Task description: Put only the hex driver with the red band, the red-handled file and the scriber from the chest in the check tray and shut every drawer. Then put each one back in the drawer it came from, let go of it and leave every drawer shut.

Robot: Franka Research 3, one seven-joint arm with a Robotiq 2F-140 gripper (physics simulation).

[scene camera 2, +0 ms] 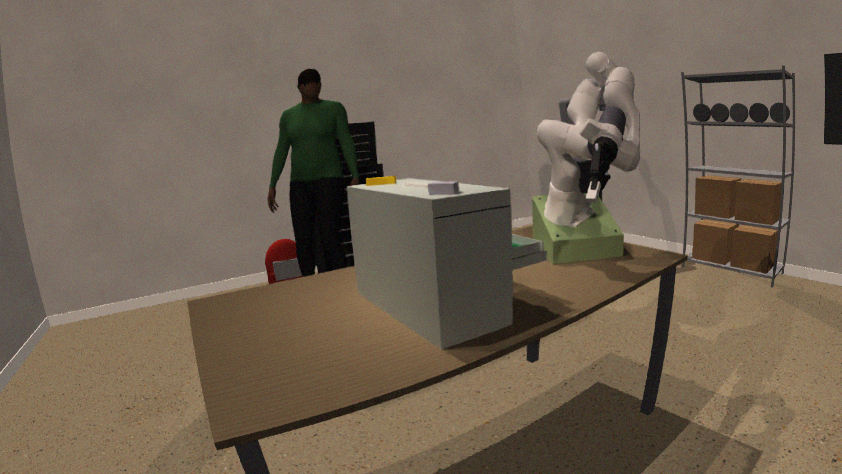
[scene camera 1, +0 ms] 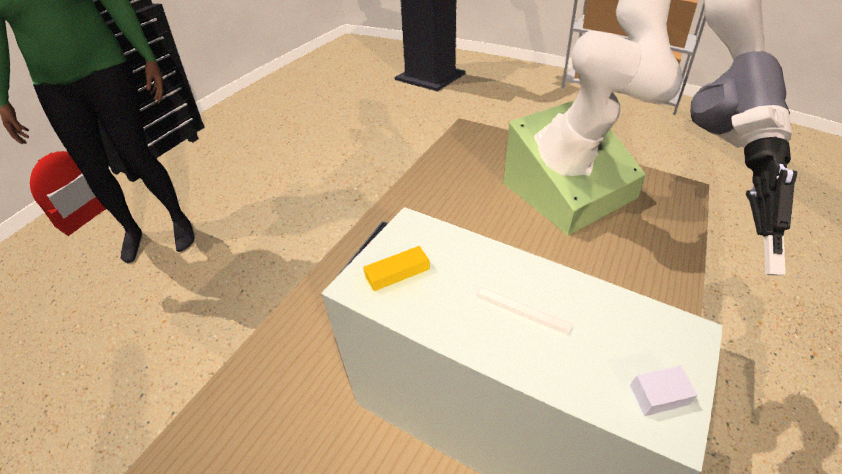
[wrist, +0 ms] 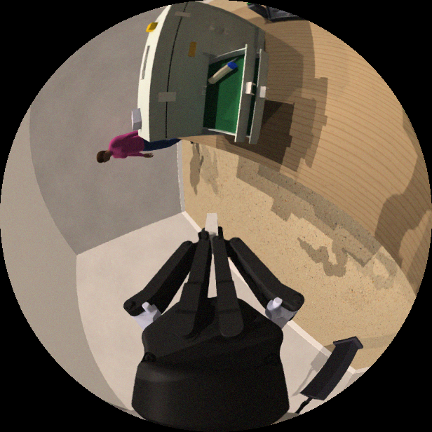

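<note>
The grey-green chest (scene camera 1: 447,329) (scene camera 2: 400,264) (wrist: 185,85) stands on the table. In the wrist view two of its drawers stand pulled out, one above the other. The upper open drawer (wrist: 243,100) has a green lining and holds a pale-handled tool with a blue band (wrist: 221,74). The lower open drawer (wrist: 260,100) is mostly hidden beneath it. My gripper (scene camera 1: 774,256) (scene camera 2: 592,191) (wrist: 212,220) is shut and empty, in the air away from the chest's drawer side. The check tray (scene camera 1: 368,241) (wrist: 285,13) shows in part beyond the chest; its contents cannot be told.
A yellow block (scene camera 1: 396,267) (scene camera 2: 380,180), a thin pale bar (scene camera 1: 524,310) and a lilac block (scene camera 1: 664,390) (scene camera 2: 443,187) lie on top of the chest. The green robot base (scene camera 1: 574,194) (scene camera 2: 586,244) stands on the wooden table (scene camera 1: 282,353) (scene camera 2: 294,353).
</note>
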